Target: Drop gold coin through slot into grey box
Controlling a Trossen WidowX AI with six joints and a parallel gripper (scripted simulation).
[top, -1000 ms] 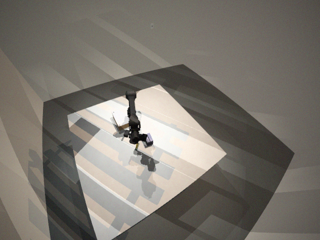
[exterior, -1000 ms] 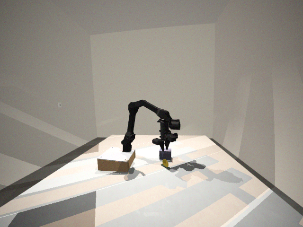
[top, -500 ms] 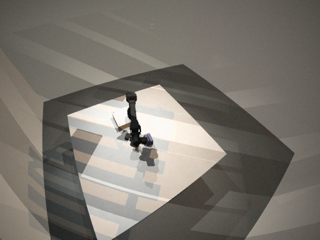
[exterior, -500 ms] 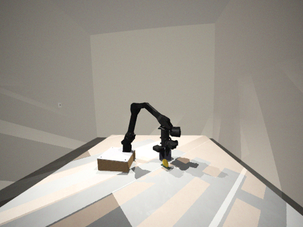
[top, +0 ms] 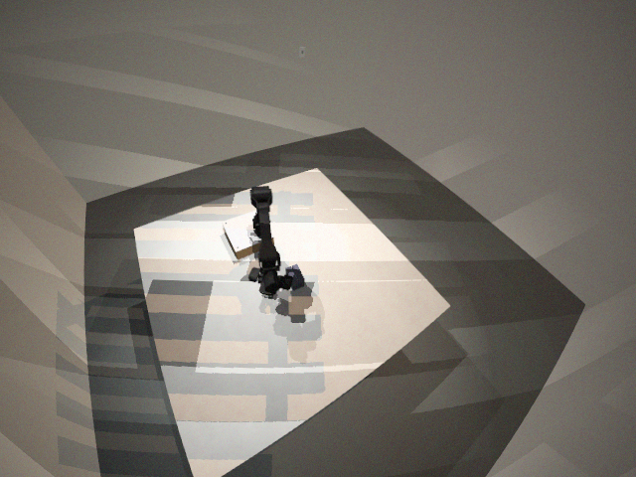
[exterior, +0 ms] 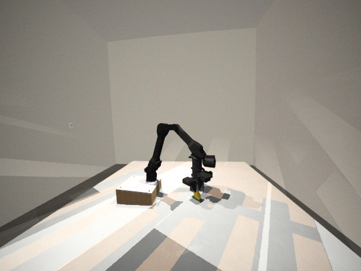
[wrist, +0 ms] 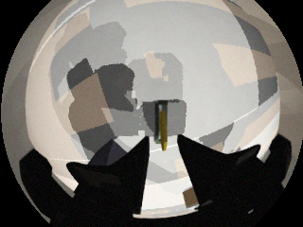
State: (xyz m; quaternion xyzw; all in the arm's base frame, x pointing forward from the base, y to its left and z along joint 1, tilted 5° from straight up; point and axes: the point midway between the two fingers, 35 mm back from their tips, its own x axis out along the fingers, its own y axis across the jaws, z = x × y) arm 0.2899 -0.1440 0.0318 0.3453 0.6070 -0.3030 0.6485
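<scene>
The gold coin lies 20 mm below my gripper tip.
</scene>
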